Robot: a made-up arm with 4 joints.
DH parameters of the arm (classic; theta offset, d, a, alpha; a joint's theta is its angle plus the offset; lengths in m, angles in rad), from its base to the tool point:
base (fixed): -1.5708 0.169 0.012 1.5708
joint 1: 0 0.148 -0.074 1.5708
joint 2: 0 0.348 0.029 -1.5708
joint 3: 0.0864 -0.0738 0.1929 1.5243
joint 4: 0 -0.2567 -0.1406 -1.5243
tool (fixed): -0.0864 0.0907 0 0
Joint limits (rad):
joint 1: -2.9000..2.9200
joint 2: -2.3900..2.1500
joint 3: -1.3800..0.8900
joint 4: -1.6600..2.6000
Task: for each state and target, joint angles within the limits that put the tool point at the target. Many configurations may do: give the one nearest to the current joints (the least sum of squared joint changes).
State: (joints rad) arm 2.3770 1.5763 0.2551 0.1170
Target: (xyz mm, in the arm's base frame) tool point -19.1 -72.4 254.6
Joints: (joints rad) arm 2.4592 0.8040 0.3267 0.9546
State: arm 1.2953 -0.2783 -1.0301 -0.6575
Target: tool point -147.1 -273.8 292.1
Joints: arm 1.2280 -0.2195 -0.7230 -0.4803
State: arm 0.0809 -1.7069 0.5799 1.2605
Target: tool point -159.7 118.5 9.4
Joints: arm 0.3872 -1.5782 0.1795 0.7023
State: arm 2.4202 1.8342 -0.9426 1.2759
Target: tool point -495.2 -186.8 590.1
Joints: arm 2.4809 1.7406 -1.3800 1.9755
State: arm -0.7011 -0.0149 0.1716 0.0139
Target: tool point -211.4 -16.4 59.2
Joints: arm -0.4924 0.1082 -0.1377 -0.3638
